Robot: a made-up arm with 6 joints. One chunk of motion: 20 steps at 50 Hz.
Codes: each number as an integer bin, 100 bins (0 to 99) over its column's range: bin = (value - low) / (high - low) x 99, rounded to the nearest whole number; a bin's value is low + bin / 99 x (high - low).
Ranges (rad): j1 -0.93..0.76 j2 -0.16..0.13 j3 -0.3..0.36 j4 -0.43..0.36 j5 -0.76..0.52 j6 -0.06..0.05
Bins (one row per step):
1: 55 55 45 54 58 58
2: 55 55 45 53 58 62
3: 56 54 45 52 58 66
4: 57 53 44 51 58 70
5: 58 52 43 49 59 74
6: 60 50 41 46 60 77
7: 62 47 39 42 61 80
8: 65 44 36 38 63 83
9: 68 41 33 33 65 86
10: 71 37 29 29 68 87
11: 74 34 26 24 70 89
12: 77 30 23 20 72 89
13: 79 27 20 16 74 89
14: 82 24 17 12 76 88
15: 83 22 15 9 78 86
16: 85 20 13 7 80 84
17: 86 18 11 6 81 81
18: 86 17 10 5 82 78
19: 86 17 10 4 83 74
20: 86 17 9 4 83 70
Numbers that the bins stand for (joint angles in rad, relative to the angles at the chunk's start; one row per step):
1: 0.0089 0.0011 0.0000 0.0009 -0.0101 0.0044
2: 0.0089 0.0011 0.0000 -0.0071 -0.0101 0.0089
3: 0.0260 -0.0018 0.0000 -0.0151 -0.0101 0.0133
4: 0.0430 -0.0047 -0.0067 -0.0230 -0.0101 0.0178
5: 0.0601 -0.0077 -0.0133 -0.0390 0.0028 0.0222
6: 0.0942 -0.0135 -0.0267 -0.0629 0.0158 0.0256
7: 0.1284 -0.0223 -0.0400 -0.0948 0.0287 0.0289
8: 0.1796 -0.0311 -0.0600 -0.1268 0.0545 0.0322
9: 0.2308 -0.0399 -0.0800 -0.1667 0.0804 0.0356
10: 0.2820 -0.0516 -0.1067 -0.1986 0.1192 0.0367
11: 0.3332 -0.0604 -0.1267 -0.2385 0.1451 0.0389
12: 0.3844 -0.0721 -0.1467 -0.2704 0.1709 0.0389
13: 0.4186 -0.0809 -0.1667 -0.3023 0.1968 0.0389
14: 0.4698 -0.0897 -0.1867 -0.3342 0.2226 0.0378
15: 0.4869 -0.0956 -0.2000 -0.3582 0.2485 0.0356
16: 0.5210 -0.1014 -0.2133 -0.3741 0.2743 0.0333
17: 0.5381 -0.1073 -0.2267 -0.3821 0.2873 0.0300
18: 0.5381 -0.1102 -0.2333 -0.3901 0.3002 0.0267
19: 0.5381 -0.1102 -0.2333 -0.3981 0.3131 0.0222
20: 0.5381 -0.1102 -0.2400 -0.3981 0.3131 0.0178

